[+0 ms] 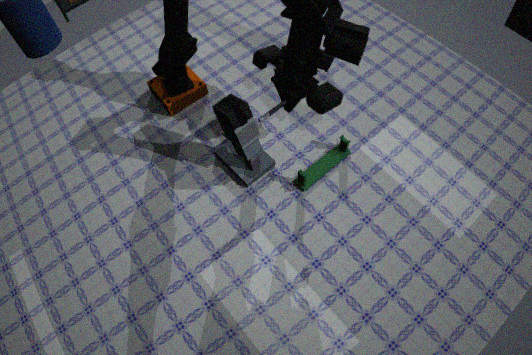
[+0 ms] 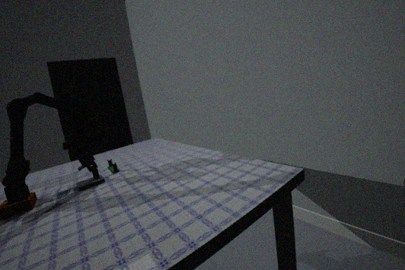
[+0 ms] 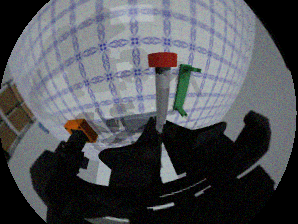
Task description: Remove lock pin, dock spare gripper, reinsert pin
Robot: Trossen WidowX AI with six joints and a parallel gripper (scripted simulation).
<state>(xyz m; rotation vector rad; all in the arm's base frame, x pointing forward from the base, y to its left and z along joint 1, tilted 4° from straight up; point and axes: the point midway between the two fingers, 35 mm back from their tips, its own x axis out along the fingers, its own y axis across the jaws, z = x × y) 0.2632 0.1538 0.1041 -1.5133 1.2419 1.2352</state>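
Right now my gripper tip is 110 mm to the left of the socket and 40 mm above it. From my gripper tip the other things lie so: green cradle (100 mm ahead, 70 mm below, 20 mm to the left); dark spare gripper (110 mm to the right, 30 mm above).
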